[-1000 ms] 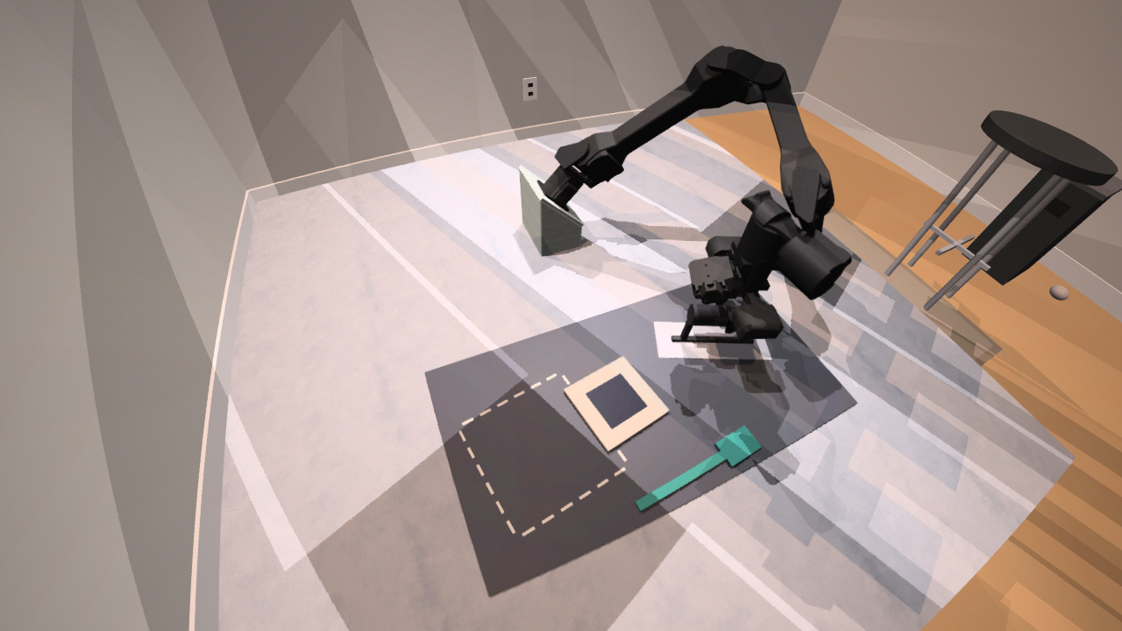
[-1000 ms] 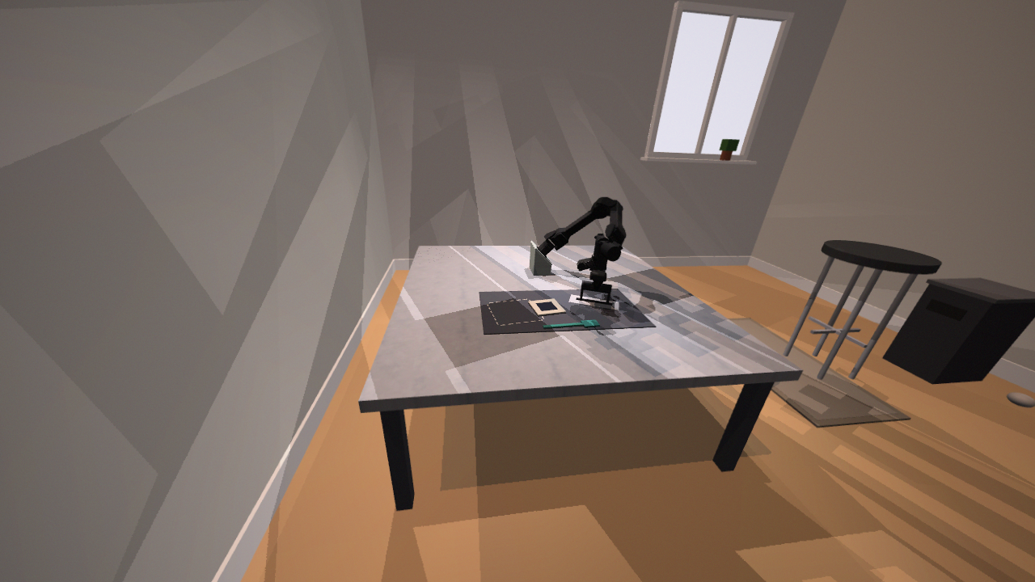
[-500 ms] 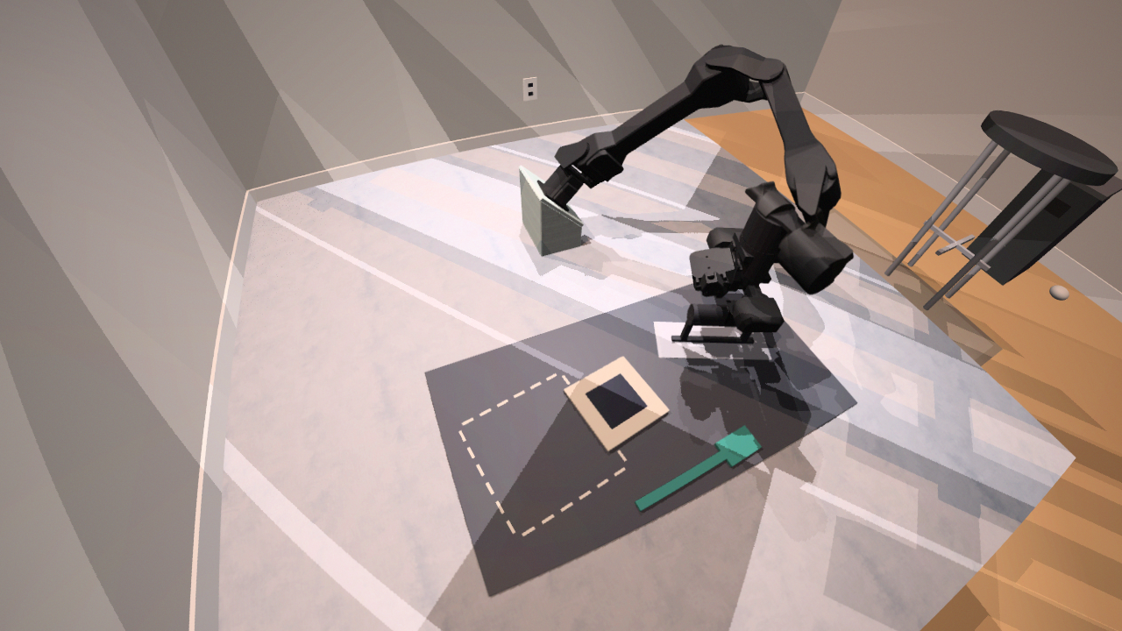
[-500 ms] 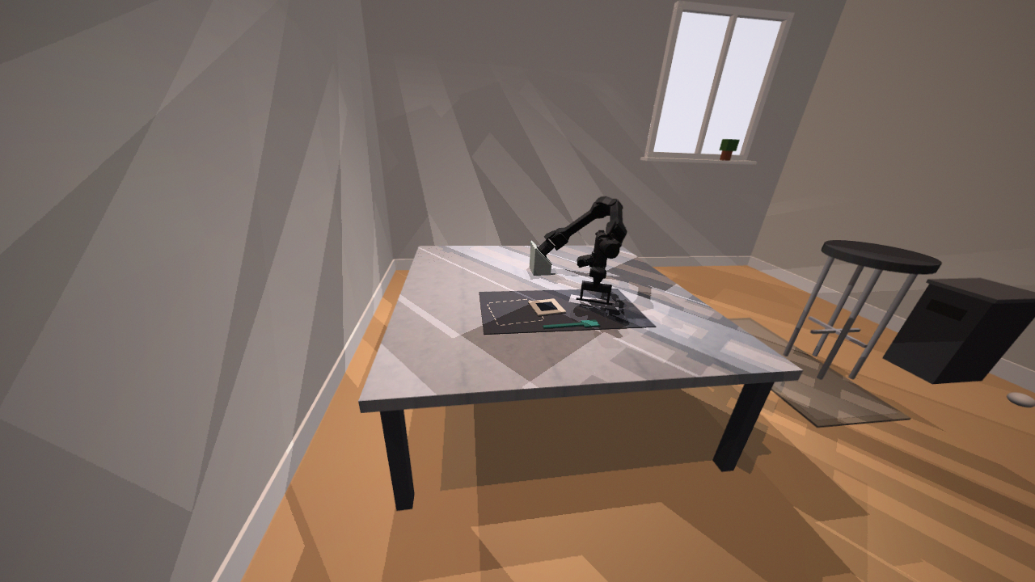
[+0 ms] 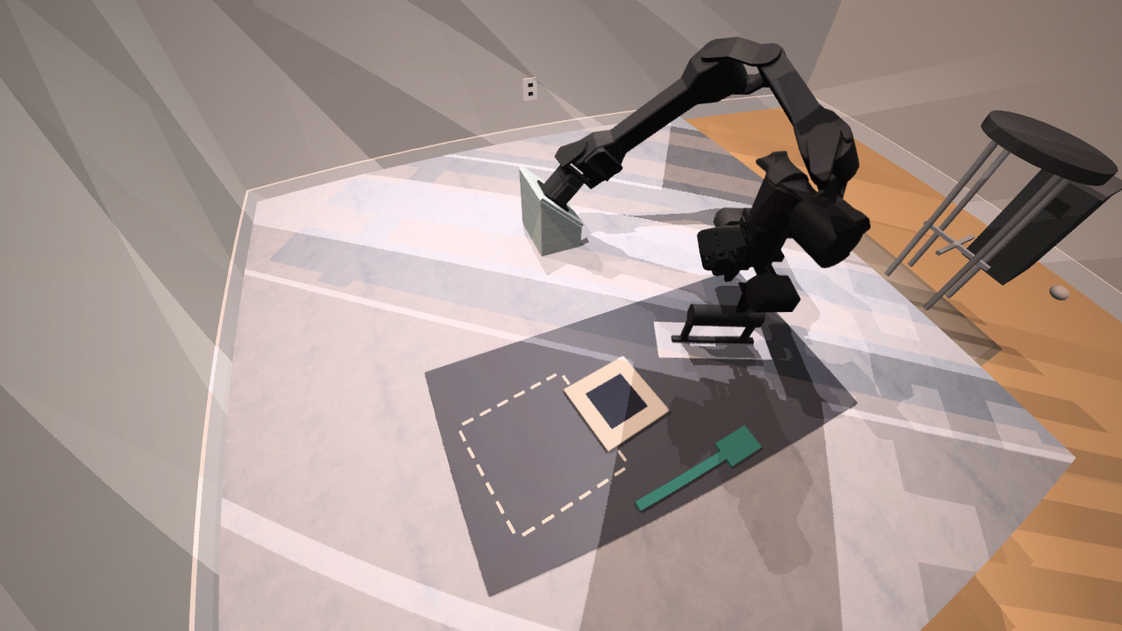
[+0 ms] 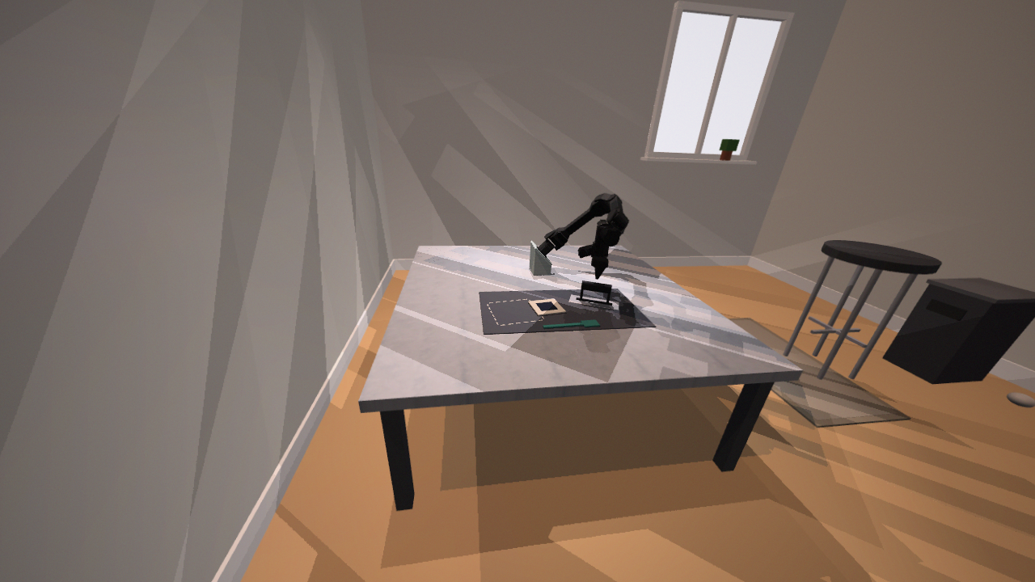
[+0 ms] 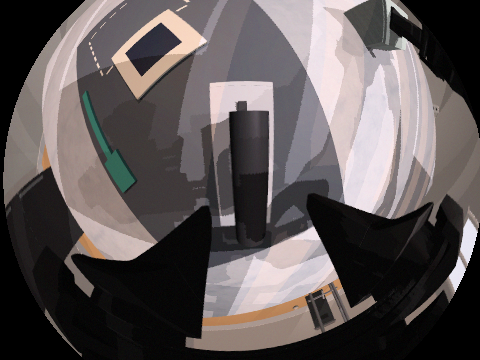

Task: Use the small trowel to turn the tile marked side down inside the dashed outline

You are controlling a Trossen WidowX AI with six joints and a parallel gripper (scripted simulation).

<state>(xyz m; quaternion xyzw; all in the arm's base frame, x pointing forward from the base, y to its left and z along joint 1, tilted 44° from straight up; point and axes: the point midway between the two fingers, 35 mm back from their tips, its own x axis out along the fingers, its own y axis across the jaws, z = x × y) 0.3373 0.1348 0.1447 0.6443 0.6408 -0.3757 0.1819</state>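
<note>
The dark mat is 150 mm to the right of my gripper tip, 140 mm below it and 60 mm ahead of it. The rest, counted from my gripper tip: teal long-handled tool 200 mm ahead, 110 mm to the right, 110 mm below; then square tile 200 mm to the right, 110 mm below, 70 mm ahead.
</note>
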